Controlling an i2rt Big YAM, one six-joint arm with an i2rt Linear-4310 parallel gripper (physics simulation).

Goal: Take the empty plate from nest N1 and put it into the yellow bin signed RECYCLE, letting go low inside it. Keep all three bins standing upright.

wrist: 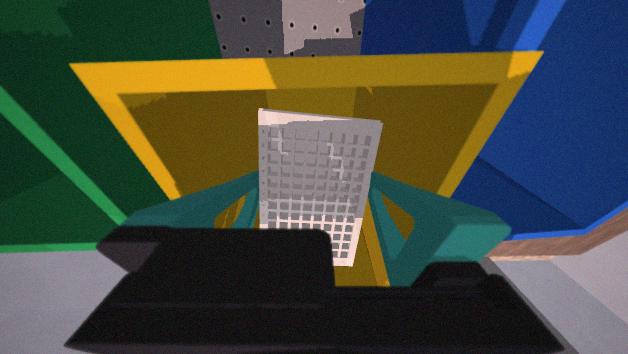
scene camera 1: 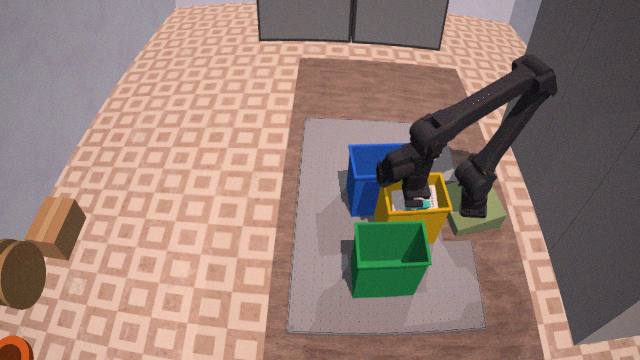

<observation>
blue bin: wrist 546,170; scene camera 1 362,188
yellow bin: wrist; scene camera 1
green bin: wrist; scene camera 1
same spot on yellow bin: (scene camera 1: pixel 434 219) = (wrist: pixel 258 227)
same spot on green bin: (wrist: pixel 76 178) = (scene camera 1: pixel 404 222)
</observation>
